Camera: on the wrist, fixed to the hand. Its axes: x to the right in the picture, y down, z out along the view.
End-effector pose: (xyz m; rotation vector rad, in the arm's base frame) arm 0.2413 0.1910 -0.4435 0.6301 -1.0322 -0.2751
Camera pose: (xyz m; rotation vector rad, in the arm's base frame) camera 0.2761 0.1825 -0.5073 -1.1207 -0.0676 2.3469
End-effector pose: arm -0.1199 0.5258 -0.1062 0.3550 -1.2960 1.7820
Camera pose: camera -0.0562 0.5612 -0.1128 1.7172 -0.0220 -1.1060
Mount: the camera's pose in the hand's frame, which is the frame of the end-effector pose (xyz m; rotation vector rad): -0.0238 -0.0480 -0.0498 -0.0222 -0.9761 -2.9745
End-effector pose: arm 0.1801 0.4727 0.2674 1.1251 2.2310 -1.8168
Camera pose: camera 0.1903 0.5020 0.3336 2.2678 -0.9043 0.3567
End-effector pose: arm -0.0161 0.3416 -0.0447 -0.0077 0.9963 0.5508
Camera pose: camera -0.0443 0.2772 -0.0649 -0.9435 -0.6715 -2.0102
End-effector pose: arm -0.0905 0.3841 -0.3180 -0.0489 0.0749 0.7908
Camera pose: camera -0.0755 0.3299 -0.3648 0.2009 -0.7974 -2.2094
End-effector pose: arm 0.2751 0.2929 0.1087 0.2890 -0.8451 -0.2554
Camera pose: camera 0.2928 0.2636 0.0441 -0.9402 0.4046 2.4558
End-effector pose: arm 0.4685 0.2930 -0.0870 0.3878 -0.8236 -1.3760
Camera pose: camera 0.4704 0.2960 -0.1601 -0.3431 0.1010 1.5746
